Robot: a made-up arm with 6 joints. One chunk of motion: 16 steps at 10 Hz.
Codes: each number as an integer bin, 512 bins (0 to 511) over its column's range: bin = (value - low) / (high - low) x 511, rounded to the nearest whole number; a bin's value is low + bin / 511 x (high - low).
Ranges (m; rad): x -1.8..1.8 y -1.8..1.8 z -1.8..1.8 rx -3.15..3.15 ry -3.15..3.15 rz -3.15..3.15
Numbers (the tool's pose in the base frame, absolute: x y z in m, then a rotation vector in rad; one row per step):
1: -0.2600 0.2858 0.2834 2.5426 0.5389 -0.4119
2: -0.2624 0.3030 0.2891 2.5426 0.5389 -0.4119
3: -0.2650 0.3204 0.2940 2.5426 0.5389 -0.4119
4: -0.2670 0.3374 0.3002 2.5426 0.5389 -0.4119
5: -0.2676 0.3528 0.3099 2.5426 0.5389 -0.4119
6: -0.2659 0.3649 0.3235 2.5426 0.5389 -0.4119
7: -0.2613 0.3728 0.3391 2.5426 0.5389 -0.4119
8: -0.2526 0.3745 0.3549 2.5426 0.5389 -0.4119
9: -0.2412 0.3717 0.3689 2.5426 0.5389 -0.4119
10: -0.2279 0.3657 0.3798 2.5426 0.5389 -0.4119
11: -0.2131 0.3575 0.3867 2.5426 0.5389 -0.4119
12: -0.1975 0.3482 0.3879 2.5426 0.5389 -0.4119
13: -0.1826 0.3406 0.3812 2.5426 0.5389 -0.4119
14: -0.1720 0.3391 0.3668 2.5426 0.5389 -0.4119
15: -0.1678 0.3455 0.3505 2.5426 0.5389 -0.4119
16: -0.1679 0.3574 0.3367 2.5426 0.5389 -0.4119
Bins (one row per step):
1: 219 296 296 462 299 222
2: 218 299 297 462 299 222
3: 218 301 297 462 299 222
4: 218 303 298 462 299 222
5: 218 306 299 462 299 222
6: 218 307 301 462 299 222
7: 218 308 304 462 299 222
8: 220 309 306 462 299 222
9: 221 308 308 462 299 222
10: 223 307 309 462 299 222
11: 225 306 310 462 299 222
12: 227 305 311 462 299 222
13: 230 304 310 462 299 222
14: 231 304 308 462 299 222
15: 232 305 305 462 299 222
16: 232 306 303 462 299 222

